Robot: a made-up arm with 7 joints. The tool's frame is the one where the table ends. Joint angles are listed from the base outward.
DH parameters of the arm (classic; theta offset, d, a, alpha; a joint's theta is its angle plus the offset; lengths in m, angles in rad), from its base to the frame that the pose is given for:
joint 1: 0 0.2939 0 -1.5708
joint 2: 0 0 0 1.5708
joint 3: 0 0.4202 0.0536 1.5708
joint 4: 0 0 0.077 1.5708
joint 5: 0 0.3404 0 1.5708
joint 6: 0 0 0.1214 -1.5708
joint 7: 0 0.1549 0 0
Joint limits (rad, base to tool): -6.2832..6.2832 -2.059..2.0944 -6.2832..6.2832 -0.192..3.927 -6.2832..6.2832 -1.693..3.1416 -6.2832..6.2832
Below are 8 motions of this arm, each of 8 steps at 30 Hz.
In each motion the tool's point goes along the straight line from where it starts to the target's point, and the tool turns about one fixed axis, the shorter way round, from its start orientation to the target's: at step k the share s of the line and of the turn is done. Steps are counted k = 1, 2, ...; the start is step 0. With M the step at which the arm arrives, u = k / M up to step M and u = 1 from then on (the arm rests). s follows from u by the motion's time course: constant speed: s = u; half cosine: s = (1 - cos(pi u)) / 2; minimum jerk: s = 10 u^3 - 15 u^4 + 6 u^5.
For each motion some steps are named. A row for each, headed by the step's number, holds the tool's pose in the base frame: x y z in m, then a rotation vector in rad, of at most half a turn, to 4 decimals.
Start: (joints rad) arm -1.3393 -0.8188 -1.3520 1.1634 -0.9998 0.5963 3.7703
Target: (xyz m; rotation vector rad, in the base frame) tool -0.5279 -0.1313 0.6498 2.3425 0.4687 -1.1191
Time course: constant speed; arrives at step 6
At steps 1, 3, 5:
1: -0.5670 -0.0367 0.5987 2.5220 0.2504 -1.0749
3: -0.5513 -0.0745 0.6192 2.4520 0.3398 -1.0943
5: -0.5357 -0.1124 0.6396 2.3796 0.4264 -1.1114

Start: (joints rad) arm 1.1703 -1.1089 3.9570 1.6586 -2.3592 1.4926 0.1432
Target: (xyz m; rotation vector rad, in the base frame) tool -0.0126 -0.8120 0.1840 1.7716 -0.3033 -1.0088
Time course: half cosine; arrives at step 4
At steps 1, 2, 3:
1: -0.0191 -0.8184 0.1978 1.7839 -0.3809 -0.9900
2: -0.0164 -0.8157 0.1921 1.7790 -0.3488 -0.9979
3: -0.0137 -0.8131 0.1864 1.7738 -0.3166 -1.0056

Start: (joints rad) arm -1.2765 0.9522 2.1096 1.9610 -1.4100 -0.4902 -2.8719
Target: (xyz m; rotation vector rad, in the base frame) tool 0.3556 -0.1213 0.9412 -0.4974 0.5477 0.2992
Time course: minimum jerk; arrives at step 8
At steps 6, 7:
6: 0.3542 -0.1352 0.9451 -0.4679 0.5353 0.2947
7: 0.3554 -0.1235 0.9418 -0.4928 0.5458 0.2985

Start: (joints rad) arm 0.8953 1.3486 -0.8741 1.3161 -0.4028 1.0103 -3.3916
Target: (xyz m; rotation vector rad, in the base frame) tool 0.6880 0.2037 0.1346 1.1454 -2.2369 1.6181
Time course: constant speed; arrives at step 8
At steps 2, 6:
2: 0.6100 0.0567 0.0530 0.8656 -1.8926 1.4383
6: 0.6620 0.1547 0.1074 1.0493 -2.1226 1.5606

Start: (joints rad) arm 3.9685 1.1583 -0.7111 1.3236 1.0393 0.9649 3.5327
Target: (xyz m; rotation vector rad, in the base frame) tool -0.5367 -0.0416 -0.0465 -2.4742 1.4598 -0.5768
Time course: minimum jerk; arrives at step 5
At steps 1, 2, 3, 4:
1: -0.5833 -0.1309 -0.0045 -2.6976 1.3201 -0.4453
2: -0.5704 -0.1063 -0.0161 -2.6373 1.3609 -0.4828
3: -0.5524 -0.0717 -0.0323 -2.5509 1.4153 -0.5340
4: -0.5396 -0.0471 -0.0439 -2.4883 1.4519 -0.5691

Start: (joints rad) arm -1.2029 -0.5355 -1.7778 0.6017 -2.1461 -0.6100 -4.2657
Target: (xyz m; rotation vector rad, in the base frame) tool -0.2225 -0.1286 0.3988 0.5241 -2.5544 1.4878
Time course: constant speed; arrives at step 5
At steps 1, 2, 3, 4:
1: -0.2434 -0.1432 0.4099 0.4666 -2.5598 1.4593
2: -0.2382 -0.1396 0.4071 0.4809 -2.5586 1.4665
3: -0.2329 -0.1359 0.4044 0.4953 -2.5573 1.4736
4: -0.2277 -0.1323 0.4016 0.5097 -2.5559 1.4807

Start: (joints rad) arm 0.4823 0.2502 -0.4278 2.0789 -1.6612 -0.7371 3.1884
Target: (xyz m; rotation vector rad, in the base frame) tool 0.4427 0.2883 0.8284 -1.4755 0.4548 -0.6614
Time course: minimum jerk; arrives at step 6
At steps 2, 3, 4, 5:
2: 0.4661 0.2828 0.8285 -1.5029 0.3804 -0.7949
3: 0.4575 0.2848 0.8285 -1.4934 0.4080 -0.7459
4: 0.4489 0.2868 0.8284 -1.4832 0.4353 -0.6969
5: 0.4438 0.2881 0.8284 -1.4768 0.4515 -0.6674

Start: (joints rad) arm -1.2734 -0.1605 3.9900 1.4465 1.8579 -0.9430 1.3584
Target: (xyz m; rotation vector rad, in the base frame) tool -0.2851 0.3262 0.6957 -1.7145 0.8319 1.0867
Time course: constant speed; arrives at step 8
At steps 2, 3, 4, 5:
2: -0.2902 0.3722 0.6429 -1.7769 1.1466 1.0003
3: -0.2893 0.3646 0.6517 -1.7681 1.0939 1.0162
4: -0.2885 0.3569 0.6605 -1.7587 1.0413 1.0315
5: -0.2876 0.3492 0.6693 -1.7486 0.9888 1.0462

